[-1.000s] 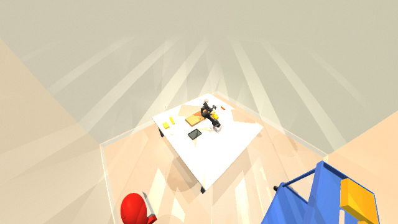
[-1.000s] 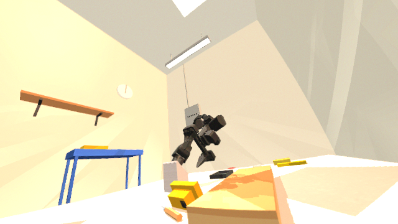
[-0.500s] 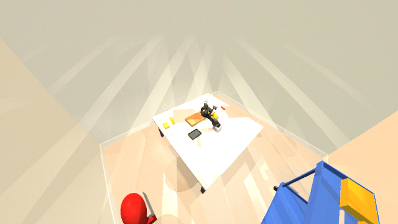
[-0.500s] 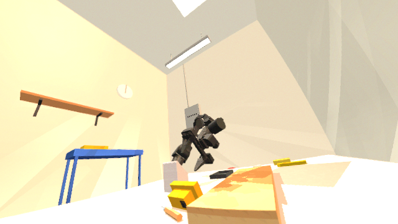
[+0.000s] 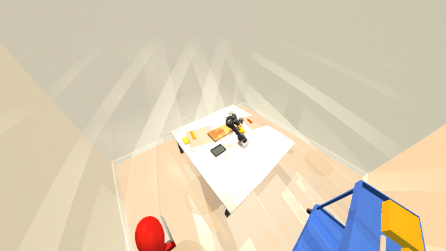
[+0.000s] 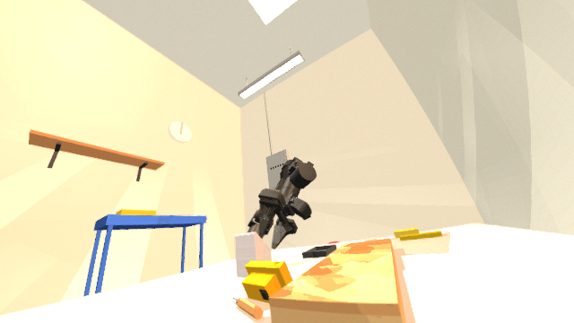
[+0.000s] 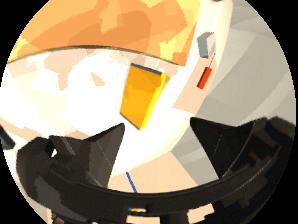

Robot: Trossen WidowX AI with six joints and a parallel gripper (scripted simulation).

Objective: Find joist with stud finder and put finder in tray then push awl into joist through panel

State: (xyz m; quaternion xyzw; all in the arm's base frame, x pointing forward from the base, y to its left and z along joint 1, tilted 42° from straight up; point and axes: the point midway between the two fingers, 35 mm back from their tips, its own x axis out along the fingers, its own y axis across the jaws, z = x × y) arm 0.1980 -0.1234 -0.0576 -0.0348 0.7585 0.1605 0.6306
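The orange stud finder is 90 mm below my gripper tip, 40 mm to the right of it and 10 mm ahead of it. Round my gripper tip: awl 110 mm below, 70 mm to the right, 20 mm behind; then dark tray 460 mm to the left, 100 mm below, 40 mm behind.
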